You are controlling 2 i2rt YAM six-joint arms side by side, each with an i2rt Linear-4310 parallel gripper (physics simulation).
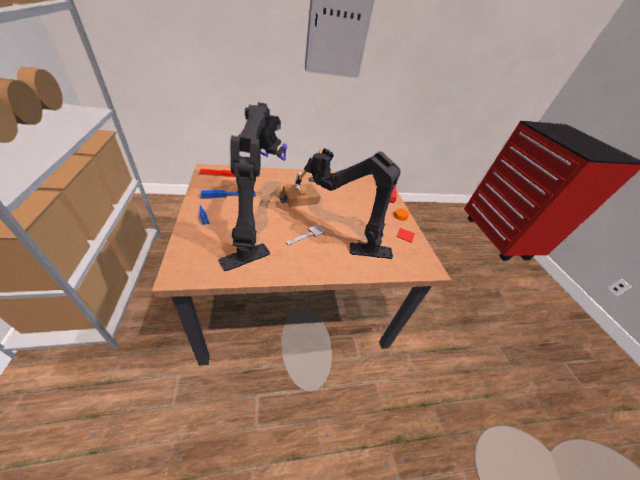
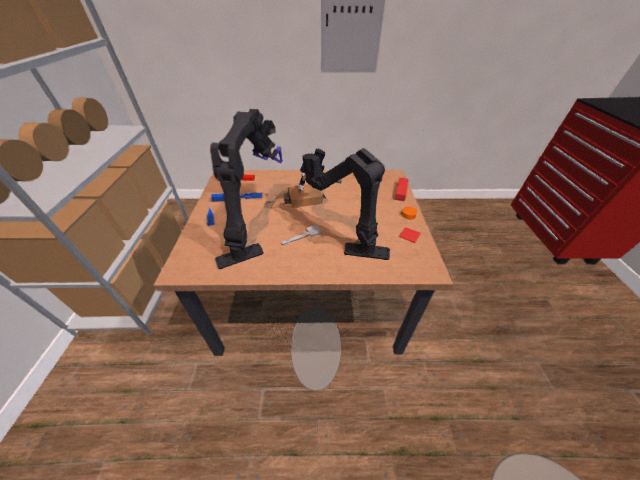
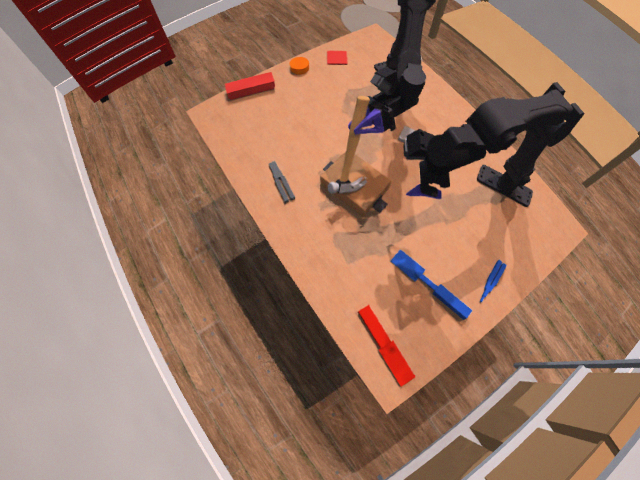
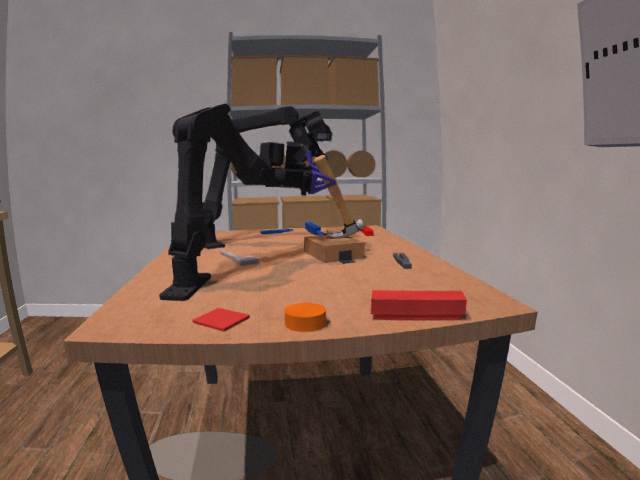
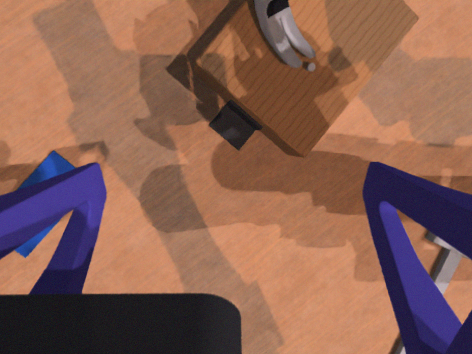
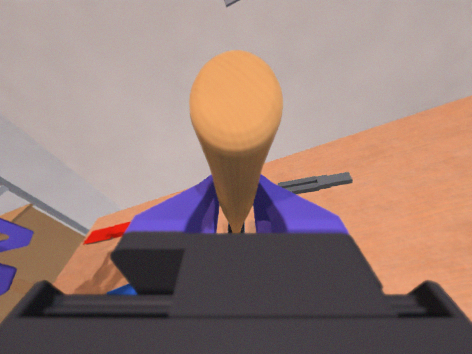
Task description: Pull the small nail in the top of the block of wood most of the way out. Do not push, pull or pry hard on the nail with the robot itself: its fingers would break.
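Pixels of known places: left gripper, fingertip midpoint: (image 1: pixel 276 158) (image 2: pixel 274 160) (image 3: pixel 407 175) (image 5: pixel 234 177) (image 6: pixel 24 254); right gripper, fingertip midpoint: (image 3: pixel 351 130) (image 4: pixel 335 180); left arm's base, origin of the base link: (image 1: pixel 245 257) (image 2: pixel 240 256) (image 3: pixel 504 186) (image 4: pixel 207 244); right arm's base, origin of the base link: (image 1: pixel 370 251) (image 2: pixel 366 251) (image 4: pixel 187 287).
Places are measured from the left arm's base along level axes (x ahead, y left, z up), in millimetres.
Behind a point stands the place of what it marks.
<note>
The wooden block (image 3: pixel 373 180) {x 241, y -394, z 51 mm} (image 4: pixel 321 249) {x 181, y -490, z 36 mm} (image 5: pixel 310 105) {x 233, y -390, z 50 mm} sits on the table. The small nail (image 5: pixel 310 66) {x 252, y -417, z 61 mm} stands in its top, its head right at the tips of the hammer's claw; whether they touch is unclear. The claw hammer (image 3: pixel 352 147) {x 261, y -465, z 193 mm} (image 4: pixel 339 202) {x 260, y -474, z 166 mm} (image 6: pixel 236 105) {x 178, y -477, z 299 mm} rests its head on the block, handle leaning up. My right gripper (image 3: pixel 357 125) {x 240, y -482, z 232 mm} (image 4: pixel 326 181) {x 240, y -482, z 232 mm} (image 6: pixel 236 177) {x 240, y -482, z 232 mm} is shut on the upper handle. My left gripper (image 3: pixel 423 193) (image 5: pixel 234 177) {x 302, y -306, z 244 mm} is open and empty, above the table beside the block.
Black brackets (image 4: pixel 345 255) {x 240, y -527, z 16 mm} (image 5: pixel 232 125) {x 283, y -346, z 3 mm} flank the block. Grey pliers (image 3: pixel 281 183) {x 366, y -640, z 12 mm}, a blue tool (image 3: pixel 431 284) {x 436, y -112, z 16 mm}, a blue pointed tool (image 3: pixel 493 280) {x 334, y 59, z 7 mm}, a red tool (image 3: pixel 385 346) {x 647, y -154, z 10 mm}, a red bar (image 3: pixel 250 86) {x 82, y -946, z 41 mm}, an orange disc (image 3: pixel 299 65) {x -105, y -852, z 28 mm}, a red square (image 3: pixel 337 57) {x -237, y -758, z 6 mm} and a silver tool (image 1: pixel 305 236) {x -17, y -290, z 10 mm} lie around.
</note>
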